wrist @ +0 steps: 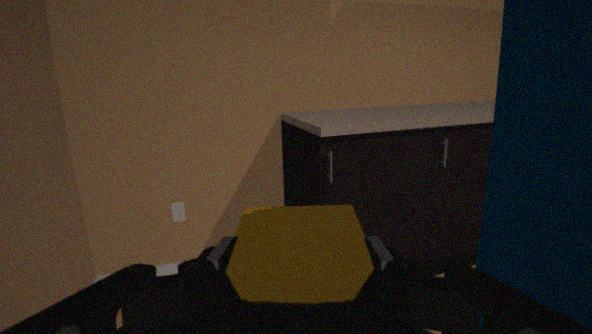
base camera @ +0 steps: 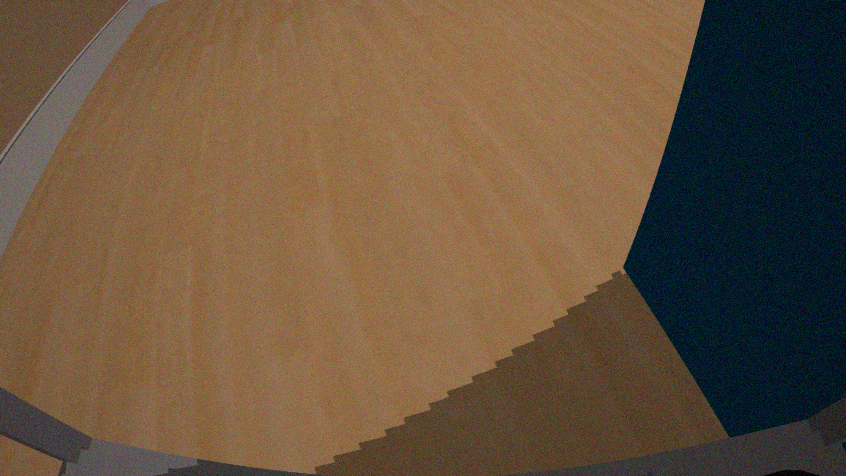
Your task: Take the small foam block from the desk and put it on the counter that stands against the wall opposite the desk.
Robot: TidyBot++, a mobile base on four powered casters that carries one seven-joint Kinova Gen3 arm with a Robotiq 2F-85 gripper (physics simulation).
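Frame: origin at the arm's base, x ahead, y left, z up, level; centimetres.
Seen in the pictures: gripper, fingertip midpoint: [wrist: 300,257].
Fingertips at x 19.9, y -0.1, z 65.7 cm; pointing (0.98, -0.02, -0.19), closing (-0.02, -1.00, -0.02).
Offsets run from my fingertips to a thing's top centre. Level surfaces: height alone.
The yellow foam block @(dx -0.9, dy +0.0, dz +1.2 cm) [wrist: 300,255] is held between the two fingertips at the lower middle of the wrist view. My gripper [wrist: 300,257] is shut on it, with a grey fingertip pad against each side. The counter @(dz -14.3 cm) [wrist: 400,118] has a light grey top over dark cabinet doors with thin metal handles, and stands against the tan wall, ahead and to the right beyond the block. The block hides part of the cabinet's lower left. The desk does not show in either view, and the counter and gripper do not show in the base camera view.
A tall dark blue panel [base camera: 763,195] [wrist: 542,150] stands close on the right and cuts off the counter's right part. The wooden floor @(dz -105.3 cm) [base camera: 354,207] runs ahead of the base. A pale baseboard [base camera: 59,112] runs along the wall on the left. A wall outlet @(dx +167.7, dy +67.6, dz -59.6 cm) [wrist: 178,212] is left of the counter.
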